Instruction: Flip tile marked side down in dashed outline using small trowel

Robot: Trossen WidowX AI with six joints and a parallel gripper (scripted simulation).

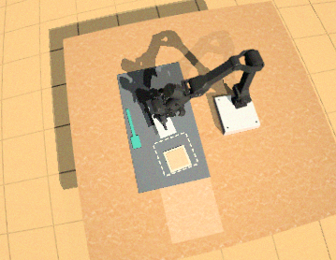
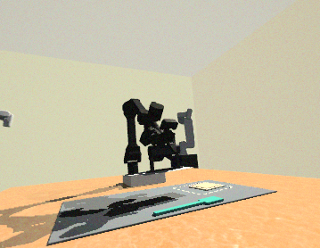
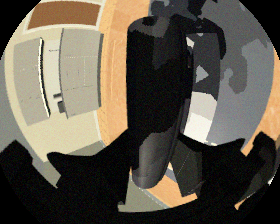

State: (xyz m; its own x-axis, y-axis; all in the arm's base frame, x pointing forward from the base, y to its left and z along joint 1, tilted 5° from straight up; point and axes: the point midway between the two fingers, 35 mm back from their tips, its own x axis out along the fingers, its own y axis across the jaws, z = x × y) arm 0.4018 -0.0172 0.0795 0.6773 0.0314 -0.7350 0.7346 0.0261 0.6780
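Now: the teal flat tool 13 cm below my gripper tip, 12 cm ahead of it and 2 cm to the right of it. The rest, counted from my gripper tip: tile (18 cm to the left, 13 cm below, 4 cm behind); small trowel (3 cm behind, 1 cm below); grey mat (15 cm below, 3 cm to the right, 2 cm behind).
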